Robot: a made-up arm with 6 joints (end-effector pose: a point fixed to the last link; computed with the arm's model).
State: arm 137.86 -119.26 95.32 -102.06 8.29 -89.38
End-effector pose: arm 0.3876 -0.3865 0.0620 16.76 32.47 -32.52
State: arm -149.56 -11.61 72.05 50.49 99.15 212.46
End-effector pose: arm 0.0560 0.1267 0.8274 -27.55 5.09 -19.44
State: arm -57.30 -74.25 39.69 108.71 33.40 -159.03
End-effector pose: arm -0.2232 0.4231 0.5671 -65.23 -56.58 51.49
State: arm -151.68 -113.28 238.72 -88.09 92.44 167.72
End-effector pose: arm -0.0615 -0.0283 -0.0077 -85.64 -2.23 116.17
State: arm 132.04 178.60 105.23 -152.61 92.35 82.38
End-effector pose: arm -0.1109 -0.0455 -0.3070 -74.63 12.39 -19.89
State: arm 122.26 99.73 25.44 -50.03 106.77 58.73
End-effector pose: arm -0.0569 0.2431 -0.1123 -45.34 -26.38 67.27
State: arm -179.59 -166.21 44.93 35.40 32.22 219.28
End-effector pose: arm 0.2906 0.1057 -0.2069 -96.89 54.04 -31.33
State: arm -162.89 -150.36 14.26 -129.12 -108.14 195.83
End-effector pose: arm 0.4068 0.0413 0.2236 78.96 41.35 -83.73
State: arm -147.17 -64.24 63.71 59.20 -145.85 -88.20
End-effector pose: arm 0.3878 0.3276 0.5496 125.11 28.41 179.58
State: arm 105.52 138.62 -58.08 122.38 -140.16 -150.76
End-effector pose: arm -0.0202 -0.1817 0.0621 -104.70 33.32 65.17
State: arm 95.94 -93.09 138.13 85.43 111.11 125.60
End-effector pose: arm 0.0459 -0.3435 -0.0790 -85.64 -13.55 168.98
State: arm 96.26 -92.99 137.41 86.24 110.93 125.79
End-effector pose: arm 0.0466 -0.3480 -0.0772 -84.90 -13.66 169.83
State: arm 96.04 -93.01 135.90 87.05 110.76 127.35
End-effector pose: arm 0.0443 -0.3566 -0.0745 -84.87 -13.62 169.96
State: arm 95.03 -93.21 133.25 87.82 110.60 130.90
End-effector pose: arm 0.0375 -0.3710 -0.0704 -85.88 -13.33 169.03
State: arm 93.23 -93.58 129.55 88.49 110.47 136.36
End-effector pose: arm 0.0254 -0.3901 -0.0642 -87.94 -12.77 167.03
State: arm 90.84 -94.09 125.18 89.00 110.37 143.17
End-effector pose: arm 0.0082 -0.4111 -0.0560 -90.86 -11.99 164.22
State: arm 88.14 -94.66 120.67 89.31 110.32 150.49
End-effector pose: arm -0.0125 -0.4309 -0.0465 -94.27 -11.05 160.96
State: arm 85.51 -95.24 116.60 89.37 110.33 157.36
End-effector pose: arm -0.0337 -0.4467 -0.0372 -97.74 -10.05 157.74
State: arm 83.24 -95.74 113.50 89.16 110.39 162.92
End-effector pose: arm -0.0523 -0.4570 -0.0300 -100.84 -9.10 154.90
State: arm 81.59 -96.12 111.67 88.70 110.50 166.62
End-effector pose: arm -0.0654 -0.4619 -0.0261 -103.26 -8.31 152.74
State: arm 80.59 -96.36 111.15 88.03 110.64 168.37
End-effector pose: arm -0.0722 -0.4621 -0.0260 -104.92 -7.72 151.29
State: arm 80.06 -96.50 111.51 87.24 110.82 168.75
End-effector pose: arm -0.0743 -0.4595 -0.0285 -105.99 -7.31 150.32
